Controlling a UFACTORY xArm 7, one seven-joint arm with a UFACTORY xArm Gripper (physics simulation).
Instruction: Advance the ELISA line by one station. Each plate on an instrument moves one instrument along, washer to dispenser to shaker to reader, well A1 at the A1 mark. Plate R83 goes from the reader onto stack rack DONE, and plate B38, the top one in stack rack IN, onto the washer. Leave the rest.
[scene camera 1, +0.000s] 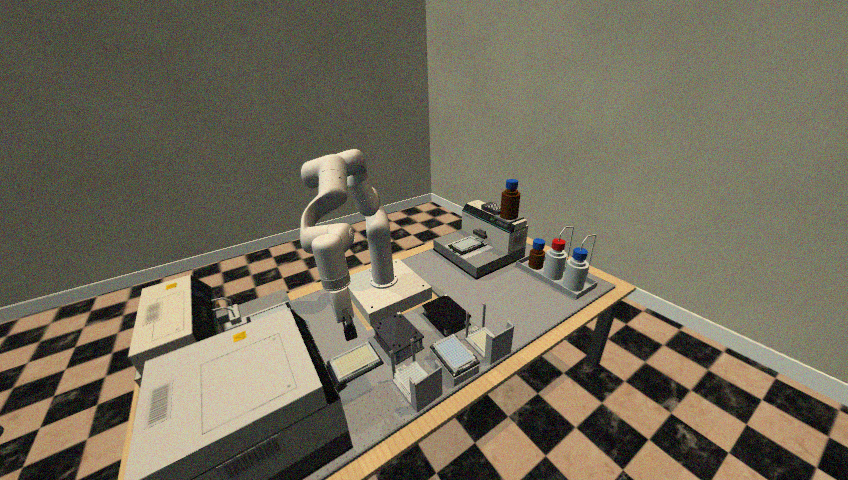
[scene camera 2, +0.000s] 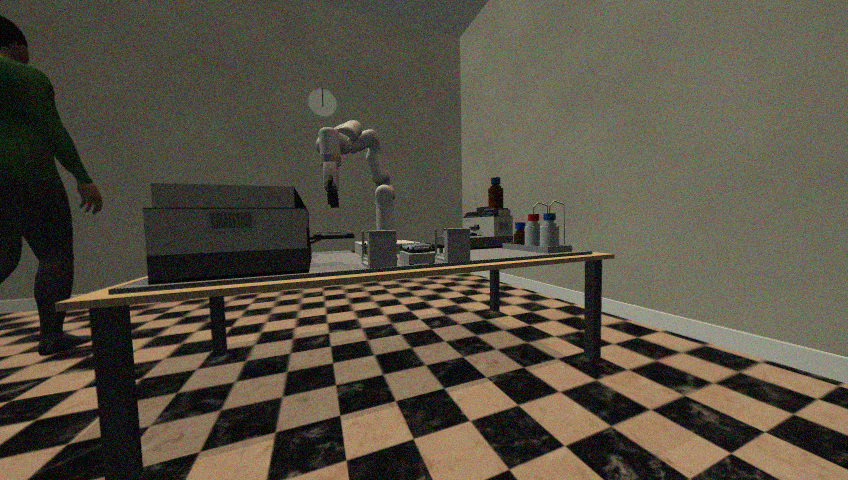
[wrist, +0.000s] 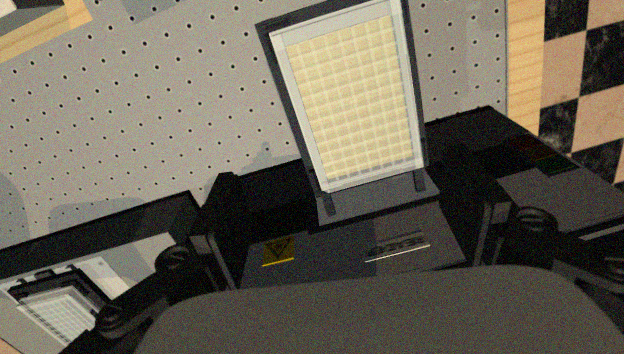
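Seen in the pictures: gripper, between the fingertips: (scene camera 1: 348, 329) (scene camera 2: 333, 206) (wrist: 341, 187); arm's base, origin of its link: (scene camera 1: 383, 280).
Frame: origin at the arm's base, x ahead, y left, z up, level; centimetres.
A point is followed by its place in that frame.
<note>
My gripper (scene camera 1: 349, 330) {x 31.6, y -36.5, z 17.1 cm} (scene camera 2: 333, 197) {x 31.6, y -36.5, z 17.1 cm} (wrist: 341, 187) {x 31.6, y -36.5, z 17.1 cm} is open and empty, well above the bench, with its fingers over the dark front of the large instrument (scene camera 1: 238, 380) {x 31.4, y -65.1, z 21.8 cm} (scene camera 2: 229, 237) {x 43.4, y -69.8, z 6.8 cm} (wrist: 310, 257) {x 25.8, y -44.9, z 11.2 cm}, apparently the reader. A yellow plate (scene camera 1: 355, 361) {x 34.7, y -37.8, z 7.2 cm} (wrist: 352, 100) {x 33.7, y -36.8, z 7.3 cm} lies flat on that instrument's extended tray, ahead of the fingers in the wrist view. A white plate (scene camera 1: 410, 373) {x 44.1, y -24.9, z -1.7 cm} is in the nearer stack rack (scene camera 1: 426, 387) {x 53.9, y -27.4, z 2.9 cm} (scene camera 2: 382, 248) {x 54.0, y -26.7, z 1.4 cm}; a pale yellow plate (scene camera 1: 478, 339) {x 50.6, y 2.3, z -3.1 cm} is in the farther rack (scene camera 1: 499, 343) {x 60.0, y 0.7, z 2.8 cm} (scene camera 2: 457, 244) {x 60.1, y 1.4, z 1.4 cm}. A bluish plate (scene camera 1: 454, 352) {x 50.7, y -11.1, z 1.3 cm} lies between the racks. Plate and rack labels are unreadable.
A low instrument (scene camera 1: 502, 240) {x 26.7, y 54.3, z 7.6 cm} at the back right bears a plate (scene camera 1: 467, 244) {x 12.5, y 44.8, z 4.2 cm} and a brown bottle (scene camera 1: 509, 204) {x 27.0, y 57.2, z 25.7 cm}. Another instrument (scene camera 1: 166, 315) {x -9.1, y -72.3, z 21.8 cm} stands at the left; a plate (wrist: 60, 314) {x -7.6, y -43.4, z 5.5 cm} shows lower left in the wrist view. Dark blocks (scene camera 1: 397, 333) {x 30.0, y -17.9, z 0.8 cm} (scene camera 1: 446, 313) {x 35.0, y 2.9, z -0.6 cm} and bottles (scene camera 1: 555, 263) {x 53.0, y 56.4, z 4.2 cm} stand on the bench.
</note>
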